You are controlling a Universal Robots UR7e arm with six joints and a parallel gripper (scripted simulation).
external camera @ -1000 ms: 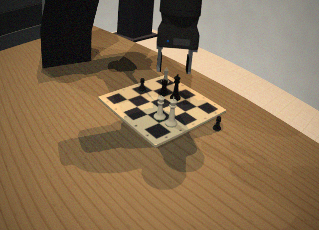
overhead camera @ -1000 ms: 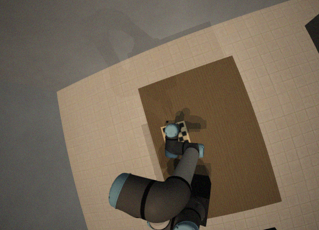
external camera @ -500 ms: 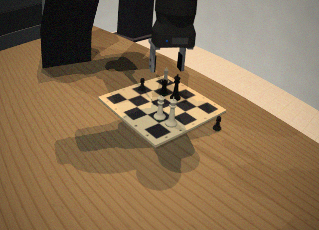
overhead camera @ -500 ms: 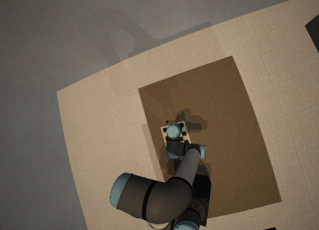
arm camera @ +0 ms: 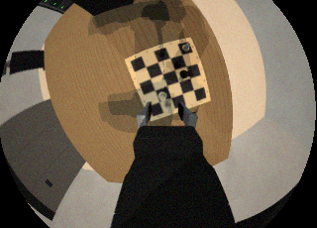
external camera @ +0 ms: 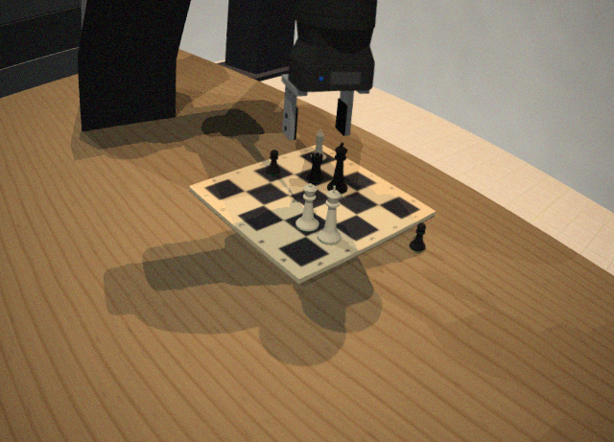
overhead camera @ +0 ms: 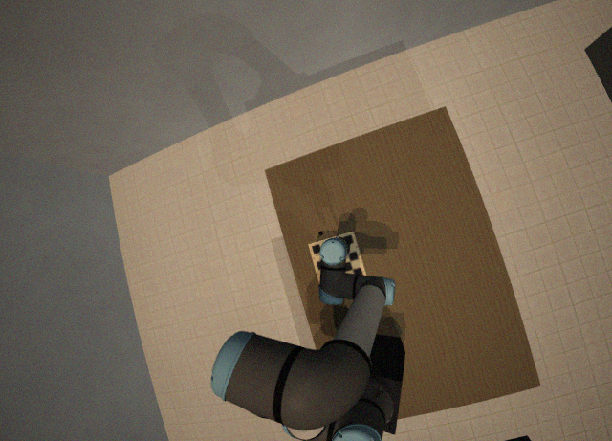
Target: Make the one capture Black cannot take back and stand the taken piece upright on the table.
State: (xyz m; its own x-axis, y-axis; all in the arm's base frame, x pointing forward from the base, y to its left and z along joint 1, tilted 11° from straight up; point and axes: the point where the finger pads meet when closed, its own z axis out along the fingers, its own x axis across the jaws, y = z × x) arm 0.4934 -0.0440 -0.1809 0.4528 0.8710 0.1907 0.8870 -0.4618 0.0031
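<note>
Right now the white queen is 10 cm below my hand. Round my hand: white king: 3 cm ahead, 10 cm below; then chessboard: 4 cm behind, 5 cm to the left, 13 cm below; then tall black piece: 3 cm behind, 9 cm to the left, 10 cm below.
</note>
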